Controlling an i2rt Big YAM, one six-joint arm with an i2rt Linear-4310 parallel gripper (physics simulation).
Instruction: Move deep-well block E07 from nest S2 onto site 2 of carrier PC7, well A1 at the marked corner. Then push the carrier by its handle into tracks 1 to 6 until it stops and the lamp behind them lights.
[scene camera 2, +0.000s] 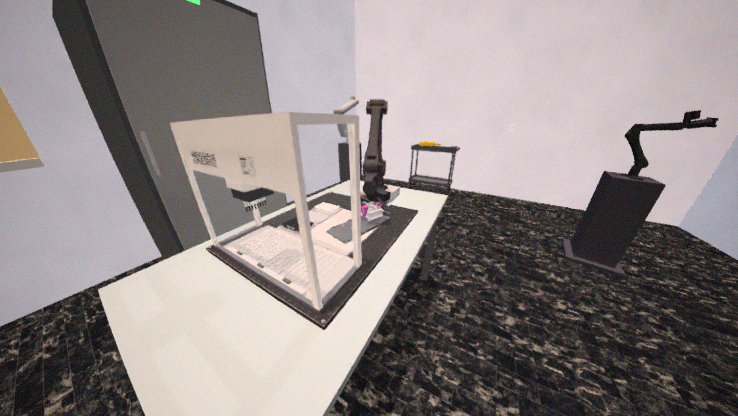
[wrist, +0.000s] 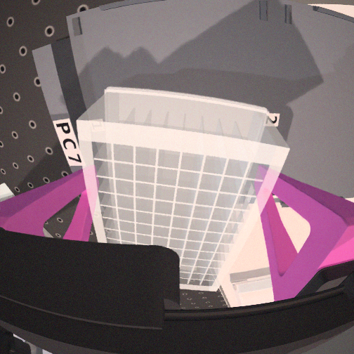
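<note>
The clear deep-well block (wrist: 182, 182) (scene camera 2: 375, 210) stands upright with its well grid facing the wrist camera. It rests over the grey carrier plate (wrist: 211, 46) (scene camera 2: 344, 232), which bears the label PC7 (wrist: 68, 142) on the left. A small "2" tag (wrist: 273, 119) sits at the block's far right corner. My gripper (wrist: 179, 167) (scene camera 2: 365, 209) is open, with one magenta finger on each side of the block, low around its upper walls. I cannot tell whether the fingers touch the block. The block's base is hidden.
A white frame housing (scene camera 2: 302, 179) stands over the ribbed track deck (scene camera 2: 284, 255), which has small green marks (scene camera 2: 261, 265) at its near edge. All of it sits on a black perforated board (scene camera 2: 387, 233) on the white table (scene camera 2: 203, 335). A pale nest part (wrist: 253, 277) lies to the right. A cart (scene camera 2: 434, 149) and a dark pedestal (scene camera 2: 607, 215) stand on the floor.
</note>
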